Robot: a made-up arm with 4 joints.
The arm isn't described. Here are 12 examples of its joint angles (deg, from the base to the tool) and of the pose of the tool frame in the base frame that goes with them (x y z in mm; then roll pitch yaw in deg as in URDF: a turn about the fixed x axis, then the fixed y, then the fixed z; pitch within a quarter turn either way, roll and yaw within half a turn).
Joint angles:
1: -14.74 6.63 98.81 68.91
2: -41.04 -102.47 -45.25 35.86
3: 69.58 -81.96 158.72 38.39
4: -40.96 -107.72 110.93 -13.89
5: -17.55 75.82 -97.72 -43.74
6: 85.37 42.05 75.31 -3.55
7: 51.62 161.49 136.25 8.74
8: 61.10 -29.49 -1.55 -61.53
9: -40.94 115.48 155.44 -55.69
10: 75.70 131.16 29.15 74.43
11: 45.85 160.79 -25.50 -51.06
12: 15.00 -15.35 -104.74 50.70
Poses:
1: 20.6 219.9 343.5 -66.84 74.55 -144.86
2: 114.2 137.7 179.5 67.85 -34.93 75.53
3: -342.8 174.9 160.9 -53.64 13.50 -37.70
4: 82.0 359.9 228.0 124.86 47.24 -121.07
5: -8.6 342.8 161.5 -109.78 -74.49 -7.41
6: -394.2 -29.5 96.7 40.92 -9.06 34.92
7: -321.7 92.4 100.4 -174.39 -20.59 37.30
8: -412.3 49.8 92.4 -98.60 -44.57 72.36
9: 47.4 150.8 164.7 148.48 30.28 57.11
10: -425.5 92.2 149.1 -175.88 48.91 -16.64
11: -232.1 135.8 343.3 -33.23 42.13 -127.96
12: -129.9 172.9 165.2 -124.18 -49.89 -156.89
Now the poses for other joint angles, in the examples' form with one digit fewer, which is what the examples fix.
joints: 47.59 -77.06 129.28 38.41
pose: -306 200 265 -54.9 35.0 -20.0
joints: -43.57 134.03 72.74 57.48
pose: 133 281 278 37.6 42.3 -166.3
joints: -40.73 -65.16 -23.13 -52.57
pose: 24 189 297 -33.2 10.3 63.6
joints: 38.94 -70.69 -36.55 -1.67
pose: -243 23 198 -63.2 -34.8 129.5
